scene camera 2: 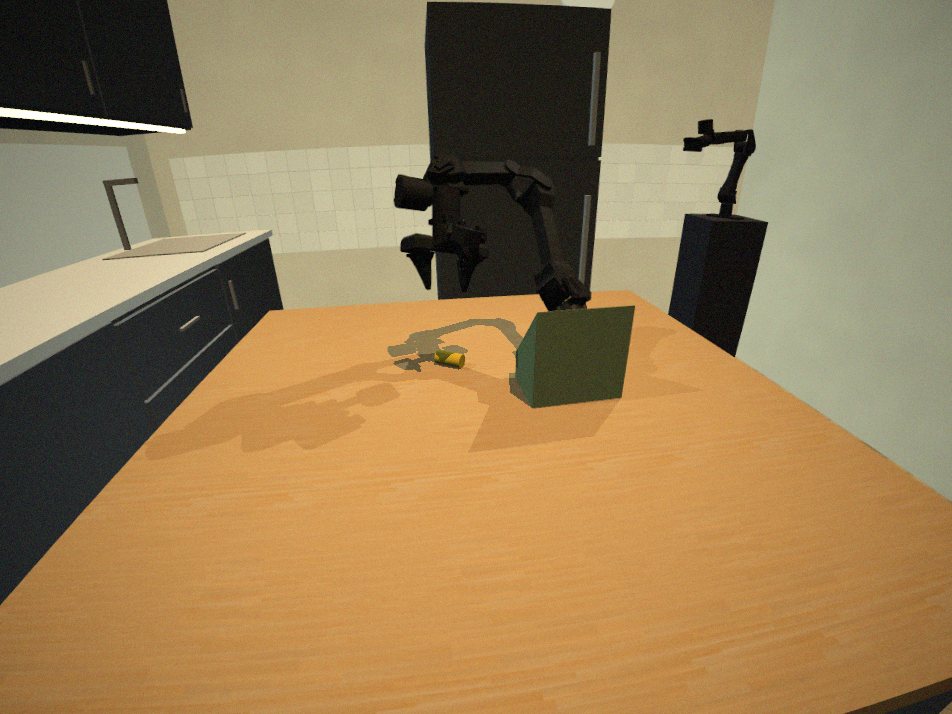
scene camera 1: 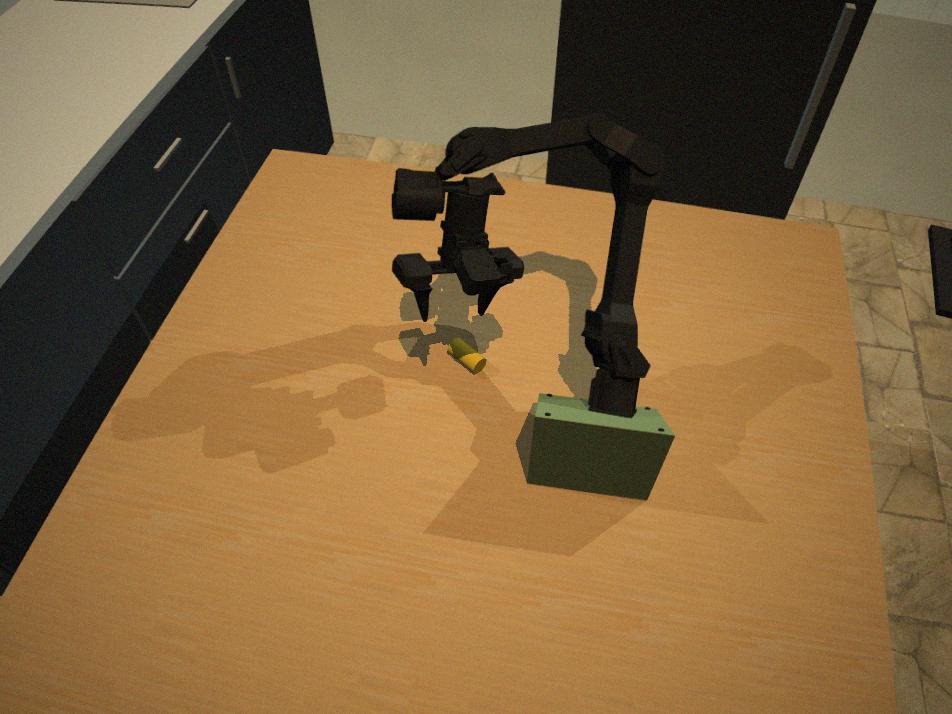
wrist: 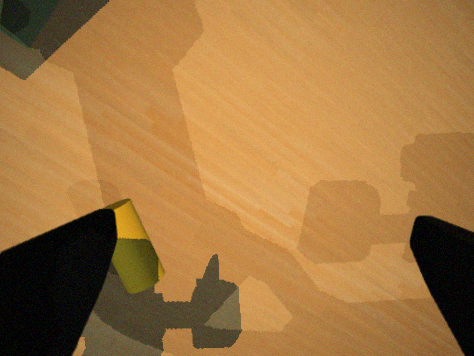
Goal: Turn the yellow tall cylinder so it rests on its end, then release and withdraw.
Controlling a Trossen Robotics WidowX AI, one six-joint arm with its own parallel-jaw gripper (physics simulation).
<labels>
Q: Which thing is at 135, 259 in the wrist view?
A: A yellow tall cylinder.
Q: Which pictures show the gripper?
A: Scene camera 2, scene camera 1 and the wrist view: all of them.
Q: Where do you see a yellow tall cylinder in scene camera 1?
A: At 469, 357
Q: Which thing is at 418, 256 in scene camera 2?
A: The gripper.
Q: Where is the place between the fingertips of the gripper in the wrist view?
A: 265, 226
</labels>
